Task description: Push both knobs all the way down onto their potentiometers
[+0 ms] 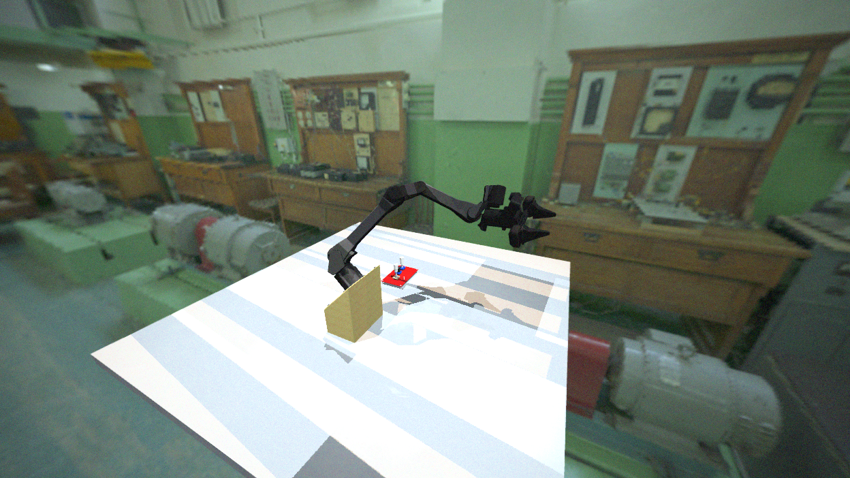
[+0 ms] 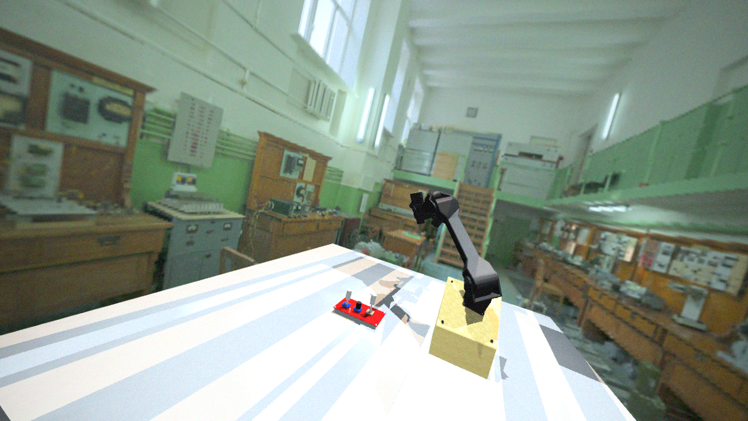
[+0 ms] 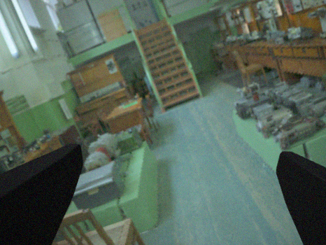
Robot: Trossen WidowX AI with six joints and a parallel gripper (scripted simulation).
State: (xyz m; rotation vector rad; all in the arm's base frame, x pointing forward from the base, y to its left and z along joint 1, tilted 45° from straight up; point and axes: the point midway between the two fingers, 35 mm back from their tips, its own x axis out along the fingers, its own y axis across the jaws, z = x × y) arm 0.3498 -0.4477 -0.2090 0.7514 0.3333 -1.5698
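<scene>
The beige component is 30 mm behind my gripper tip, 570 mm to the left of it and 330 mm below it.
</scene>
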